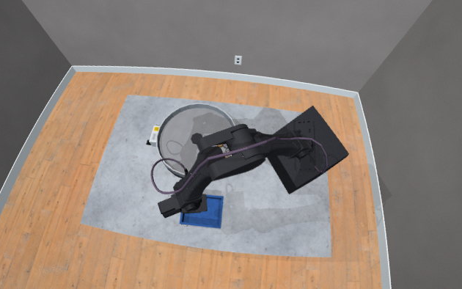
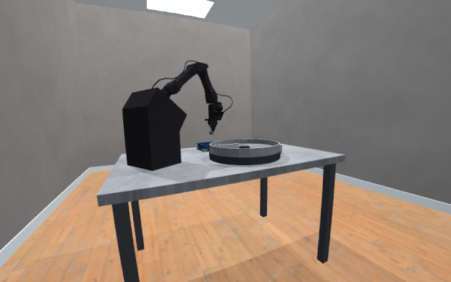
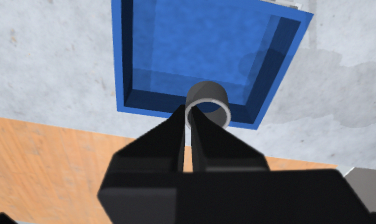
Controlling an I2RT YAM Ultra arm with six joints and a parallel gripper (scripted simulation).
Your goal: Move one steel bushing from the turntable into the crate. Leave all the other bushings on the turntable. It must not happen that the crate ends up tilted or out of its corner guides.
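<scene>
Now: hand 120 mm above the blue crate and 10 mm past it. Round my hand: round grey turntable 350 mm to the right, 100 mm ahead, 90 mm below.
</scene>
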